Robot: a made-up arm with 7 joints. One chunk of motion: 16 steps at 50 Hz.
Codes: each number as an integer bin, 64 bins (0 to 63) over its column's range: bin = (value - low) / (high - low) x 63, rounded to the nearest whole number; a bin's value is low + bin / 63 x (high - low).
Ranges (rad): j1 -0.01..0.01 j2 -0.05..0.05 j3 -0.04..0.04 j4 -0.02..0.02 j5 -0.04..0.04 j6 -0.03..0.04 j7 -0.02..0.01
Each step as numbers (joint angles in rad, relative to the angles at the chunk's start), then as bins.
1 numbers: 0.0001 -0.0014 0.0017 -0.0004 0.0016 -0.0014 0.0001
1 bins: 32 31 33 31 33 26 42
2 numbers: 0.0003 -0.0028 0.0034 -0.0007 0.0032 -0.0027 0.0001
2 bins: 32 30 34 30 34 25 42
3 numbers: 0.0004 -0.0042 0.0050 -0.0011 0.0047 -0.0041 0.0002
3 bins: 33 29 35 30 35 23 42
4 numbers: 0.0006 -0.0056 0.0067 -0.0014 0.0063 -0.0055 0.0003
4 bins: 33 28 37 29 36 22 43
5 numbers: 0.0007 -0.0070 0.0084 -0.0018 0.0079 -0.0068 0.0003
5 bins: 34 27 38 29 38 21 43
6 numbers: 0.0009 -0.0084 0.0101 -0.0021 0.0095 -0.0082 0.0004
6 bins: 34 26 39 28 39 20 43
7 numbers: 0.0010 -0.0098 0.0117 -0.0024 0.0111 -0.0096 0.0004
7 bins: 35 25 41 28 40 18 43
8 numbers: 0.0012 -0.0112 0.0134 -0.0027 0.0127 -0.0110 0.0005
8 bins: 35 24 42 27 42 17 43
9 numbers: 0.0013 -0.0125 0.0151 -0.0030 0.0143 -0.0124 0.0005
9 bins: 36 24 43 27 43 16 43
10 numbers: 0.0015 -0.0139 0.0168 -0.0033 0.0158 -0.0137 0.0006
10 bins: 36 23 45 26 44 15 43
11 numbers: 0.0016 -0.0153 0.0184 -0.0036 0.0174 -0.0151 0.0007
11 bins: 37 22 46 26 45 13 43
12 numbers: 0.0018 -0.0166 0.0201 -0.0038 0.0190 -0.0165 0.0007
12 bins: 37 21 47 26 46 12 43
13 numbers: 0.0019 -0.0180 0.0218 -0.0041 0.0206 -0.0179 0.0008
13 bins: 37 20 49 25 48 11 44
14 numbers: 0.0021 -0.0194 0.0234 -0.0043 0.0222 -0.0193 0.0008
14 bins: 38 19 50 25 49 10 44
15 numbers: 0.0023 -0.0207 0.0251 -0.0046 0.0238 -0.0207 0.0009
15 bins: 39 18 51 24 50 8 44
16 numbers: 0.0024 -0.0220 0.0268 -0.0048 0.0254 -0.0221 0.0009
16 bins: 39 18 53 24 52 7 44
